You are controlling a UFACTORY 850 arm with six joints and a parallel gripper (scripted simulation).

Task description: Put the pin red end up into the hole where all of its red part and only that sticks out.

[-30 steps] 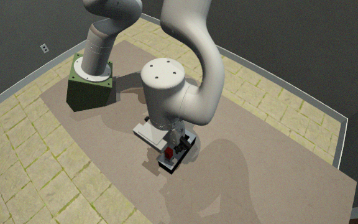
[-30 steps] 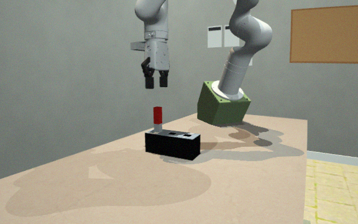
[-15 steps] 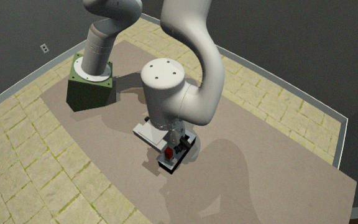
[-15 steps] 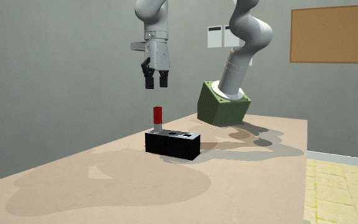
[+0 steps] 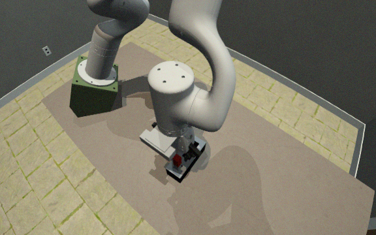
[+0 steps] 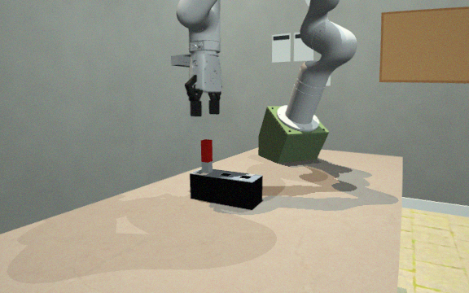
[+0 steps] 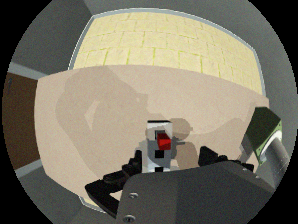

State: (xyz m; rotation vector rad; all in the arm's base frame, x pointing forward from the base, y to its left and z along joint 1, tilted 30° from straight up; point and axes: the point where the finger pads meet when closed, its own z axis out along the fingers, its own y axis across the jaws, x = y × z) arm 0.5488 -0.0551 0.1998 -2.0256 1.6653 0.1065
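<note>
Right now the pin is 11 cm below my hand. From my hand the other things lie so: black block (20 cm below, 6 cm to the left, 1 cm behind).
</note>
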